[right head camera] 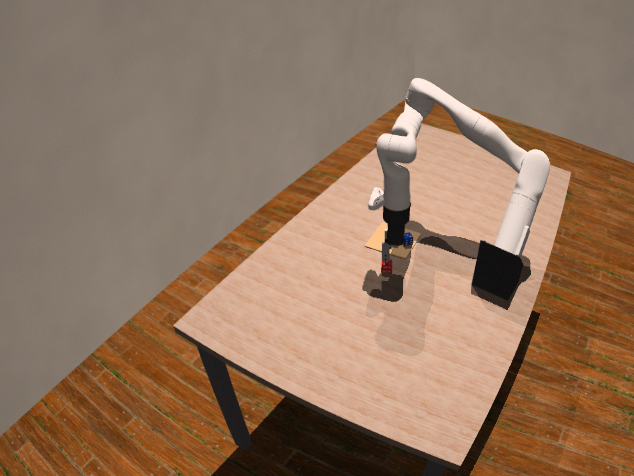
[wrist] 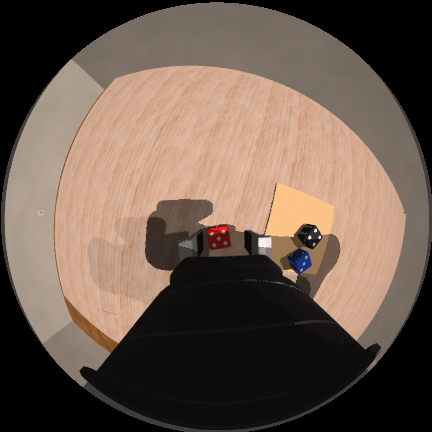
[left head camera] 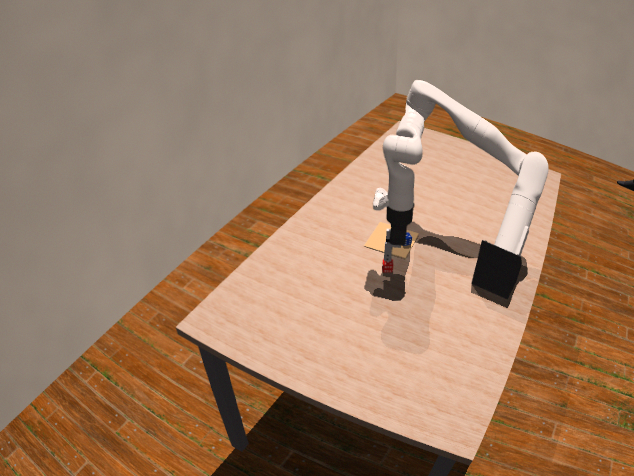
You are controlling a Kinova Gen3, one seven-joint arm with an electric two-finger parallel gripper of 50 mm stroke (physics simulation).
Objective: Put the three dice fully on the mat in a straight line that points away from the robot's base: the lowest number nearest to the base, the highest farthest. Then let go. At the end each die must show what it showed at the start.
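The red die is on the table beside the mat, with five pips on its upper face. My gripper is open, its fingers on either side of the red die, which is closer to the left finger in the wrist view. The black die is on the orange mat, with four pips on its upper face. The blue die is close by it on the mat; its pips are hard to count. The gripper hides the black die in both head views.
The arm's black base block is at the right side of the table. A small white shape, unclear in kind, shows beside the wrist. Arm shadows cross the table and part of the mat.
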